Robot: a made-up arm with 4 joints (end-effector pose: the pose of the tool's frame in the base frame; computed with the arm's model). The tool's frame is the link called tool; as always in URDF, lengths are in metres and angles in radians.
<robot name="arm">
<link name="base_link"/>
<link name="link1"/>
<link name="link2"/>
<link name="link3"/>
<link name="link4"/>
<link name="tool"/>
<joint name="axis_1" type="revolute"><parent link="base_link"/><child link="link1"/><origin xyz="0.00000 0.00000 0.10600" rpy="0.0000 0.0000 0.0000"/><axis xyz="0 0 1"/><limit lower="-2.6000" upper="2.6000"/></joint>
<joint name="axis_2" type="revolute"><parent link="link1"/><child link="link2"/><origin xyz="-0.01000 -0.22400 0.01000" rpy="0.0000 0.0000 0.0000"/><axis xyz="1 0 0"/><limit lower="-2.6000" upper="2.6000"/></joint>
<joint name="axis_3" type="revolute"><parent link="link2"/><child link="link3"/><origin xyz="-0.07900 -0.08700 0.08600" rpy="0.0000 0.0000 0.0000"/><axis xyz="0 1 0"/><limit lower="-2.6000" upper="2.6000"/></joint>
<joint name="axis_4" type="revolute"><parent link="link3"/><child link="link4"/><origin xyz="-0.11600 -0.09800 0.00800" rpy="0.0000 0.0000 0.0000"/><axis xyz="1 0 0"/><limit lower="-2.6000" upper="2.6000"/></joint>
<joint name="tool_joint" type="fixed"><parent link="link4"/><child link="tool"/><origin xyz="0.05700 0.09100 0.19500" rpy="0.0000 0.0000 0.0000"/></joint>
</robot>
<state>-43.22 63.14 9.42 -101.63</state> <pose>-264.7 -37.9 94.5 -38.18 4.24 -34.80</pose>
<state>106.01 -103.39 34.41 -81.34</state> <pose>195.2 -118.1 77.5 177.55 -7.52 72.33</pose>
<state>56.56 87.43 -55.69 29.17</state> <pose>161.4 -473.5 -77.1 117.72 -2.12 0.90</pose>
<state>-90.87 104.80 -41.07 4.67</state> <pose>-390.3 277.2 -43.0 105.94 9.66 -130.98</pose>
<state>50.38 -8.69 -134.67 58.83</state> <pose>299.7 -482.3 75.8 -108.90 -44.67 -138.31</pose>
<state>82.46 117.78 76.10 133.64</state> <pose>134.0 -181.3 -288.1 -129.15 -26.90 156.83</pose>
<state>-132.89 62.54 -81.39 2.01</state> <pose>-31.0 440.4 53.5 87.56 -27.12 146.79</pose>
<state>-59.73 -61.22 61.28 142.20</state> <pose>-377.6 7.2 491.3 66.99 24.97 -117.72</pose>
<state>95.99 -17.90 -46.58 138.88</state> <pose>595.1 -10.1 222.7 113.71 -43.72 113.98</pose>
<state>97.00 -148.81 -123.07 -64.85</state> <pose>239.3 -35.0 73.1 -112.82 45.80 -121.50</pose>
